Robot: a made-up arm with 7 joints. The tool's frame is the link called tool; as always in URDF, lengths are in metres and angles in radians.
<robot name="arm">
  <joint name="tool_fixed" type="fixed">
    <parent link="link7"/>
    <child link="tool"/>
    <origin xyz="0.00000 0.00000 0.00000" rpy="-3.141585 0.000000 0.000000"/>
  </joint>
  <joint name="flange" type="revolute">
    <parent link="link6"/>
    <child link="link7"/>
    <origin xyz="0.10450 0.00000 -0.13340" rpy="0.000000 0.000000 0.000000"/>
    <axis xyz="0 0.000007 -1"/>
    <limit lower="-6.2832" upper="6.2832"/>
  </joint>
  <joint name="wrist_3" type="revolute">
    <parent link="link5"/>
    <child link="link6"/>
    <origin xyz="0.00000 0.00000 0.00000" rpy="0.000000 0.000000 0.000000"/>
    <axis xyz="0 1 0.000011"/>
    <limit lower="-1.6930" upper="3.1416"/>
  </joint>
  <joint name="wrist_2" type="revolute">
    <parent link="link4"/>
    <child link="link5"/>
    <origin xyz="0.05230 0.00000 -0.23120" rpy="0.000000 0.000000 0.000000"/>
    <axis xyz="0 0.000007 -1"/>
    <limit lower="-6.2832" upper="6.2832"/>
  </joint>
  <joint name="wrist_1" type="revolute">
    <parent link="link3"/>
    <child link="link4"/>
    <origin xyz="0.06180 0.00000 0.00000" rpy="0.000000 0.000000 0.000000"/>
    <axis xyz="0 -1 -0.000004"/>
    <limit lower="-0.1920" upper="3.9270"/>
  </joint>
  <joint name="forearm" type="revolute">
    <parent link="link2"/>
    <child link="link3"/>
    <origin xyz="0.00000 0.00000 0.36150" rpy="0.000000 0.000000 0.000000"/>
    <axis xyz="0 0 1"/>
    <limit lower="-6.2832" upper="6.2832"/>
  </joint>
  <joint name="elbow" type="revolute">
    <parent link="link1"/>
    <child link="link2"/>
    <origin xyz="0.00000 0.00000 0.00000" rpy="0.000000 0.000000 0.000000"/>
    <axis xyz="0 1 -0.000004"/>
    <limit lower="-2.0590" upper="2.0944"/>
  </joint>
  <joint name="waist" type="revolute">
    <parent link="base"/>
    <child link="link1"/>
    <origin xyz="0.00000 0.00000 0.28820" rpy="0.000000 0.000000 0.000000"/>
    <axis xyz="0 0 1"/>
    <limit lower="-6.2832" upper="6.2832"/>
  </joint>
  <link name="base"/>
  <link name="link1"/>
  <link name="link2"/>
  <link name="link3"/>
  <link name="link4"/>
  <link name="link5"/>
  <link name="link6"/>
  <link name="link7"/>
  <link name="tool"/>
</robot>
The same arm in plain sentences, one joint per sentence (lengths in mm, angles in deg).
The arm has seven revolute joints in a row. What follows holds with every joint at zero, and every direction is one of the base frame's. Joint 1 lies 288.2 mm along +z from the base frame's origin and rotates about +z, from -360 to 360 deg. Joint 2 lies at the same point as joint 1 and rotates about +y, from -117.97 to 120 deg. Joint 3 lies 361.5 mm along +z from joint 2 and rotates about +z, from -360 to 360 deg. Joint 4 lies 61.8 mm along +x from joint 3 and rotates about -y, from -11 to 225 deg. Joint 5 lies 52.3 mm along +x and 231.2 mm along -z from joint 4 and rotates about -z, from -360 to 360 deg. Joint 6 lies at the same point as joint 5 and rotates about +y, from -97 to 180 deg. Joint 7 lies 104.5 mm along +x and 133.4 mm along -z from joint 6 and rotates about -z, from -360 to 360 deg. The tool frame, which is the frame that the pose is given for, lies at the same point as joint 7; its axes are the base frame's turned by roll -180, pitch 0 and yaw 0 deg (as in URDF: about the fixed x, then y, then z).
